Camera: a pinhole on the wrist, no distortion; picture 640 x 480 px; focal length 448.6 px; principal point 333.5 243.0 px. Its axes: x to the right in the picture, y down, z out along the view. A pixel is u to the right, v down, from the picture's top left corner.
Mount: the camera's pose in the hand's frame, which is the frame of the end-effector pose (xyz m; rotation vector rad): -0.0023 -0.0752 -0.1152 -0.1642 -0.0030 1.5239
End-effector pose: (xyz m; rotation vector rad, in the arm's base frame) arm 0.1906 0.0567 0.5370 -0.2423 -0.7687 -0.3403
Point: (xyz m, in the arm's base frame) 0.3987 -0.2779 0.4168
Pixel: behind the camera
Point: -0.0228 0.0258 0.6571
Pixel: 220.2 258.2
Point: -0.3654 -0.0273 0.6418
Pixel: 80.1 427.2
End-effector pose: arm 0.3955 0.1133 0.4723 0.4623 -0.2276 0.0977
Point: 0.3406 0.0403 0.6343
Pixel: 415.8 222.3
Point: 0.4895 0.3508 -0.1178
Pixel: behind the camera
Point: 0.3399 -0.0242 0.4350
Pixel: 119.9 378.3
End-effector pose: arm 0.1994 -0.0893 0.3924 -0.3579 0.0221 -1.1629
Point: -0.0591 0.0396 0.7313
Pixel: 50.8 360.8
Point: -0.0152 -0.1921 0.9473
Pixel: 20.8 92.7
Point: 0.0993 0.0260 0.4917
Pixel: 273.2 439.2
